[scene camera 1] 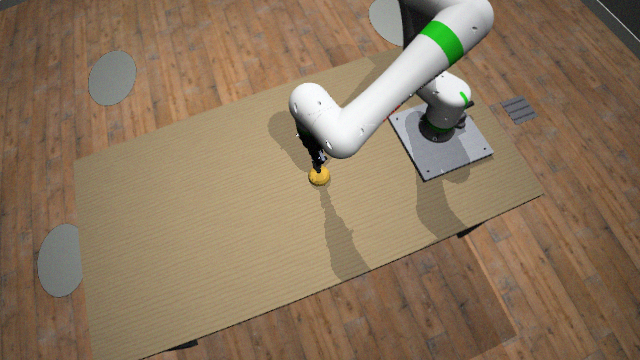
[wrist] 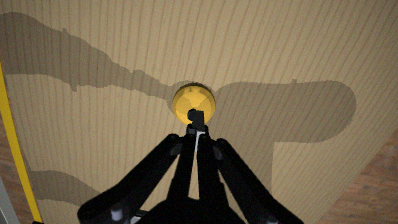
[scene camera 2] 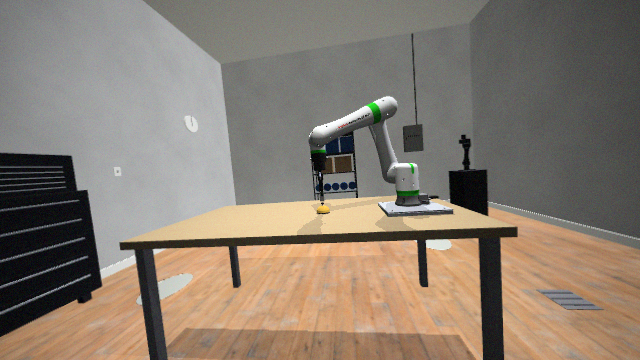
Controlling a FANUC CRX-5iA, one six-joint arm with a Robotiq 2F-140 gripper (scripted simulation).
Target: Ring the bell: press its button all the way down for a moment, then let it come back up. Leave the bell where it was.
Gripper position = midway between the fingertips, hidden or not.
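Observation:
What I can see here is a small yellow bell (wrist: 196,96), and there's my gripper (wrist: 197,118) as well.

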